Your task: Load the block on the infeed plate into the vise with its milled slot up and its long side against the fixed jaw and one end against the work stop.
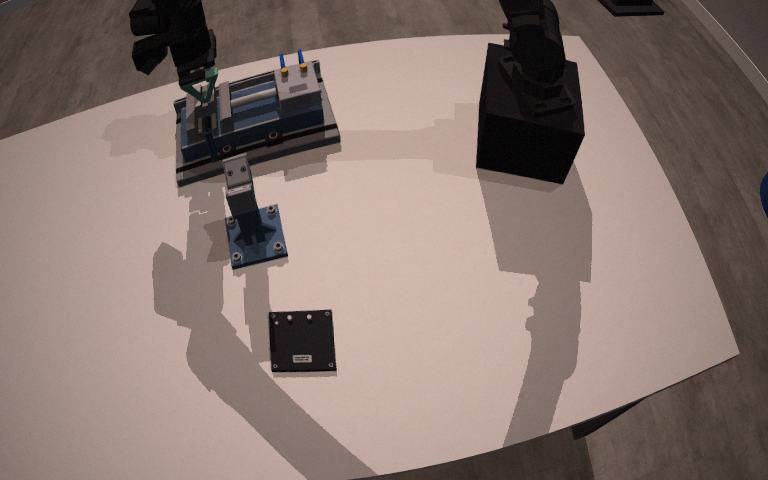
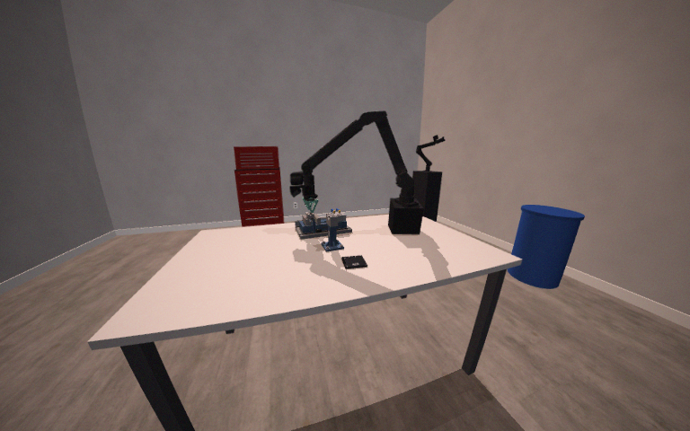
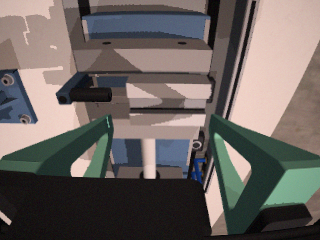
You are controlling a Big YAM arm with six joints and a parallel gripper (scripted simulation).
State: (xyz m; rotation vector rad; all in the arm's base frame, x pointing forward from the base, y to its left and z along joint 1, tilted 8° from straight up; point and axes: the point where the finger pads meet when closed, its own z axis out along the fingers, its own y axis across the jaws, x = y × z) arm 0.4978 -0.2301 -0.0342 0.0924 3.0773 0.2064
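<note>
My gripper is now 10 mm to the left of the part and 30 mm above it. From my hand the other things lie so: fixed jaw (30 mm ahead, 10 mm to the left, 50 mm below); then moving jaw (30 mm behind, 20 mm to the left, 50 mm below); then dark short rod (10 mm ahead, 60 mm to the left, 40 mm below).
</note>
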